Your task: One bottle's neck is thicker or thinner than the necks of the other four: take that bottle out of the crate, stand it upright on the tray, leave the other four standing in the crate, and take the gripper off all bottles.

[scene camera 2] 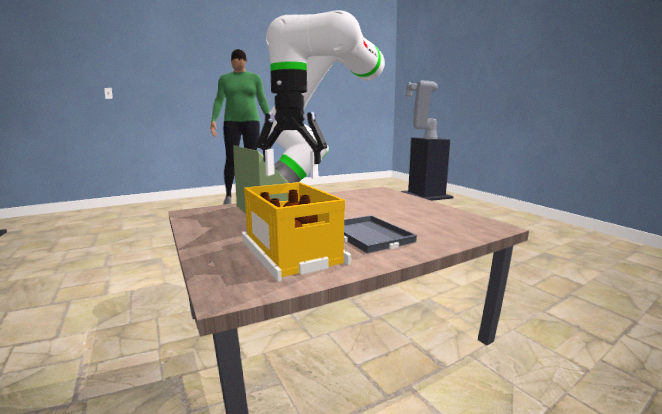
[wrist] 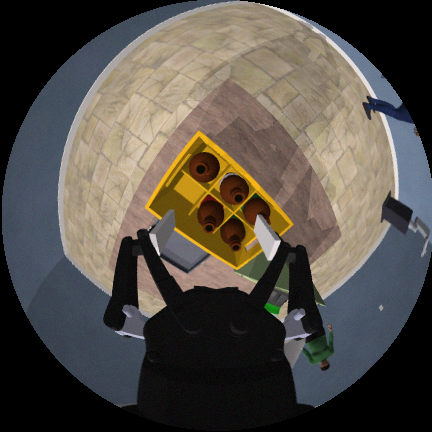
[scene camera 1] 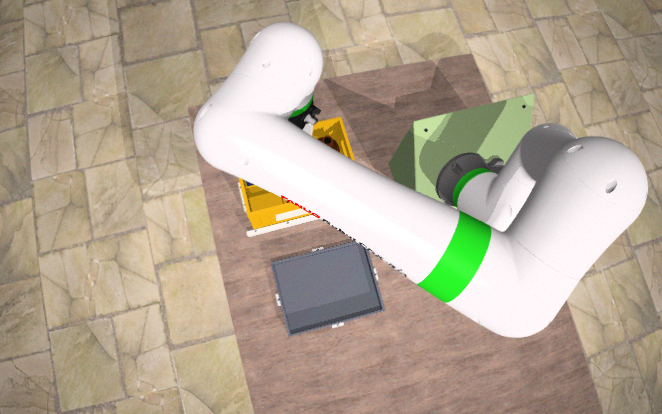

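Seen in the pictures: gripper, between the fingertips: (scene camera 2: 291,176) (wrist: 215,220); arm's base, origin of its link: (scene camera 2: 279,181) (scene camera 1: 461,179).
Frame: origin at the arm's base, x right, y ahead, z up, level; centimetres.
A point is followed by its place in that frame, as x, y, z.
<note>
The yellow crate (scene camera 1: 260,220) @(-3.7, 51.4, -2.4) (scene camera 2: 310,245) @(5.8, 55.0, -6.2) (wrist: 187,187) @(0.5, 50.1, -12.2) stands upright on the table. In the wrist view five brown bottles stand in it: one bottle (wrist: 204,167) @(10.7, 50.7, 3.2) at the upper left, one (wrist: 234,189) @(12.1, 43.4, 1.8) in the middle of that row, one (wrist: 255,207) @(13.1, 35.7, -1.1) partly behind the right finger, one (wrist: 210,212) @(4.1, 42.1, -0.6) and one (wrist: 233,230) @(5.0, 34.2, -0.8) in the nearer row. The nearer row's left compartment is empty. I cannot tell surely which neck differs. My gripper (scene camera 2: 292,169) @(7.1, 43.6, 9.6) (wrist: 215,220) @(7.1, 43.6, 9.6) is open and empty, above the crate, touching no bottle. The dark grey tray (scene camera 1: 325,285) @(-20.6, 37.2, -12.6) (scene camera 2: 370,231) @(-22.6, 34.6, -12.5) (wrist: 182,252) @(-21.7, 32.8, -12.5) is empty.
The wooden table (scene camera 1: 425,360) @(-43.6, 14.4, -13.1) (scene camera 2: 450,225) @(-54.8, 38.6, -13.1) carries everything. White strips (scene camera 1: 280,227) @(-4.2, 46.9, -11.0) (scene camera 2: 262,257) @(16.7, 47.3, -10.9) line the crate's foot. The green base plate (scene camera 1: 462,130) @(9.1, 1.7, 10.1) holds the arm's base. In scene camera 1 the arm hides much of the crate. A person in green (scene camera 2: 240,97) stands behind the table.
</note>
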